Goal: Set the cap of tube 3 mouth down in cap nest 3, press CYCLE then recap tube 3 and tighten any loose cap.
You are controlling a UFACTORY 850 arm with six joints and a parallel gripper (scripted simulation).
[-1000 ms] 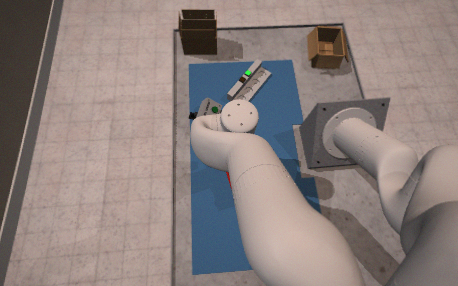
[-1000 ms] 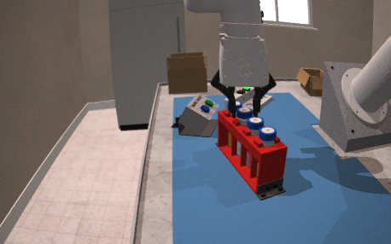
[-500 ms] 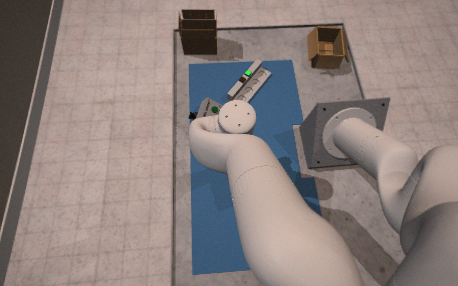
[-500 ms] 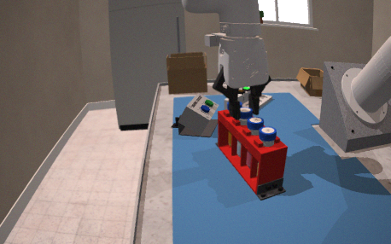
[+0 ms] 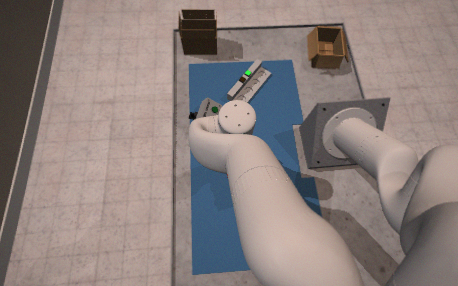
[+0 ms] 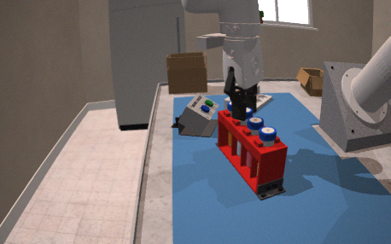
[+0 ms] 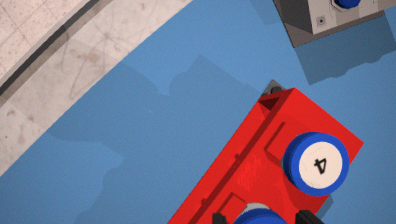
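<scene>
Right now the blue cap is 10 mm below my hand. Round my hand: blue key: 170 mm to the right, 80 mm ahead, 60 mm below; grey key housing: 190 mm to the right, 80 mm below, 80 mm ahead; cap marked 4: 50 mm to the right, 20 mm below, 10 mm ahead.
</scene>
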